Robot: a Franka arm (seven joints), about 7 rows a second.
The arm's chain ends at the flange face. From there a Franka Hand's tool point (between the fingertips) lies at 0.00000 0.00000 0.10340 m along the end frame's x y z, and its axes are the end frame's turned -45 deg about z.
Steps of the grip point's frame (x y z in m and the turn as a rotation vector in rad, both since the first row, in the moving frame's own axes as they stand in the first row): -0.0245, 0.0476, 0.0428, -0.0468, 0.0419, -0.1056; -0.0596, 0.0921, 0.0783, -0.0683, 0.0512, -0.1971; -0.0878, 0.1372, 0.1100, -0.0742, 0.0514, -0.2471; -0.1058, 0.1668, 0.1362, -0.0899, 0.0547, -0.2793; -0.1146, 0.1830, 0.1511, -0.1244, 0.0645, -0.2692
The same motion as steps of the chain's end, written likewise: 0.0098, 0.0510, 0.0430, -0.0035, 0.0627, -0.1056; 0.0142, 0.1069, 0.0787, -0.0121, 0.0845, -0.1971; 0.0256, 0.1586, 0.1104, -0.0161, 0.0888, -0.2471; 0.0324, 0.1917, 0.1368, -0.0249, 0.1022, -0.2793; 0.0342, 0.2080, 0.1521, -0.0424, 0.1336, -0.2692
